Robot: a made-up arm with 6 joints.
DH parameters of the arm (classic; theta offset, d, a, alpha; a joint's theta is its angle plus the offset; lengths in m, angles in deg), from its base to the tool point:
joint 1: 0 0.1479 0 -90
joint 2: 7.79 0 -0.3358 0
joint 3: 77.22 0 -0.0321 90
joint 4: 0 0.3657 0 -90
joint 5: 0 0 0.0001 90
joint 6: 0 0.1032 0 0
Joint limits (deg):
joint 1: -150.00..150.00
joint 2: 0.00..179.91
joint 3: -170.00..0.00
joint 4: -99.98..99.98
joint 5: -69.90..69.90
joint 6: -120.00..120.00
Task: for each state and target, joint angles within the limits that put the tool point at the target. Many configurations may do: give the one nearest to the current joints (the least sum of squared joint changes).
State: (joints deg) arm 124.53 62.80 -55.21 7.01 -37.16 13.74
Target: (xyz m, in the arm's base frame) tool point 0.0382 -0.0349 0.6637
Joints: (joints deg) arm 124.82 17.35 -54.86 9.05 -44.82 13.74
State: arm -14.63 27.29 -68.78 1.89 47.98 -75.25
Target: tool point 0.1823 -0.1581 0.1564
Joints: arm -39.40 72.25 -25.55 -5.01 45.59 -75.25
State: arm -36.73 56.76 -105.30 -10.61 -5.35 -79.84
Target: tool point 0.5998 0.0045 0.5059
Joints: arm 0.25 105.38 -101.30 -11.21 -5.59 -79.84
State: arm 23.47 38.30 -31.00 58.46 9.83 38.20
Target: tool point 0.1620 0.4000 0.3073
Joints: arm 65.39 81.99 -52.20 60.65 12.31 38.20
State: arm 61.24 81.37 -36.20 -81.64 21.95 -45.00
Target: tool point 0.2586 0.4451 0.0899
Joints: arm 63.13 116.75 -62.25 -83.63 16.68 -45.00
